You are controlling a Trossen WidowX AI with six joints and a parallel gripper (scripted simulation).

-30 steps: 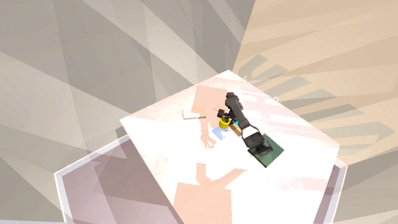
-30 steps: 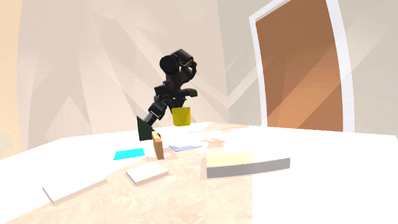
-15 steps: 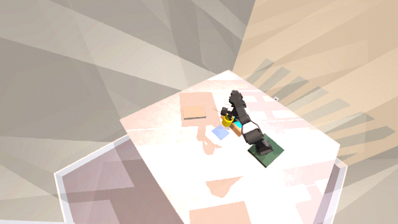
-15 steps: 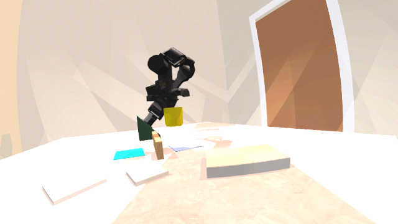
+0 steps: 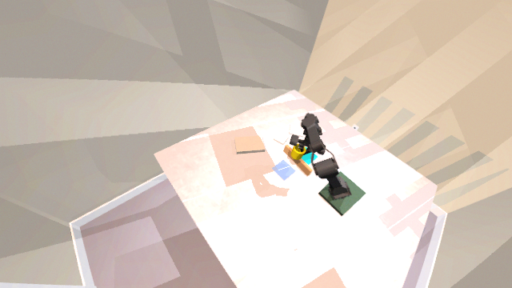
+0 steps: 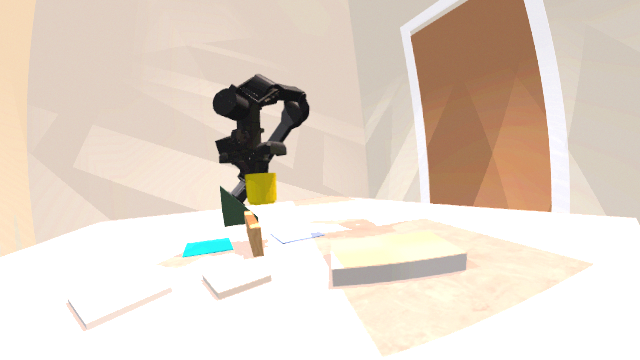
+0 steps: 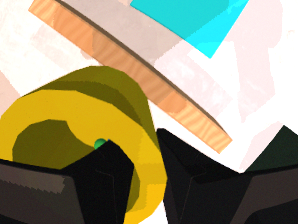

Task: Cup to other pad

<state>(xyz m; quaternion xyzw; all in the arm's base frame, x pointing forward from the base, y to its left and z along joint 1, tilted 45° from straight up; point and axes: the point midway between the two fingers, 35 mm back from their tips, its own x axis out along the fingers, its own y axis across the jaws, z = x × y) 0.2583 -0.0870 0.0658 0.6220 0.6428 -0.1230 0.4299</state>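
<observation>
Now: gripper tip 1 cm past the cyan pad, 12 cm to the left of it and 13 cm above it. From my gripper tip the other things lie so: wooden bar: 2 cm ahead, 2 cm to the right, 10 cm below; green marble: 2 cm ahead, 3 cm to the left, 2 cm below; yellow cup: 2 cm ahead, 1 cm to the left.
</observation>
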